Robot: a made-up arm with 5 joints. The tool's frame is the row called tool.
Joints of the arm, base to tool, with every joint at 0 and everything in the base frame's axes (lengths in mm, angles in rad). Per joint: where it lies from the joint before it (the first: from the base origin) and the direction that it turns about. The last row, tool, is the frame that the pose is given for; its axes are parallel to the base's.
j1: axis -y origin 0 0 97.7
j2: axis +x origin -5.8 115.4 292
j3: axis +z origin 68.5 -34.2 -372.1
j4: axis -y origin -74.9 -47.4 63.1
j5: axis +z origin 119.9 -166.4 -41
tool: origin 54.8 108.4 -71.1
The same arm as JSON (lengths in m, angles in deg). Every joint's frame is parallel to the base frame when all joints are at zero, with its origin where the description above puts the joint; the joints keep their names.
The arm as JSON. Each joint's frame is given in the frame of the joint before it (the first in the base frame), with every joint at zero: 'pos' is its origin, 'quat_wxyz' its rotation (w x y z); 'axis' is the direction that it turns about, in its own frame. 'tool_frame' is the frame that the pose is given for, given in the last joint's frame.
{"length_unit": "m", "angle_unit": "deg", "joints": [{"joint": "j1", "pos": [0.0, 0.0, 0.0977], "quat_wxyz": [1.0, 0.0, 0.0, 0.0], "axis": "-y"}, {"joint": "j2", "pos": [-0.0058, 0.1154, 0.292], "quat_wxyz": [1.0, 0.0, 0.0, 0.0], "axis": "+x"}, {"joint": "j3", "pos": [0.0685, -0.0342, -0.3721], "quat_wxyz": [1.0, 0.0, 0.0, 0.0], "axis": "+z"}, {"joint": "j4", "pos": [-0.0749, -0.0474, 0.0631], "quat_wxyz": [1.0, 0.0, 0.0, 0.0], "axis": "-y"}, {"joint": "j5", "pos": [0.1199, -0.1664, -0.041], "quat_wxyz": [1.0, 0.0, 0.0, 0.0], "axis": "+z"}], "tool_frame": {"pos": [0.0548, 0.1084, -0.0711], "quat_wxyz": [1.0, 0.0, 0.0, 0.0]}}
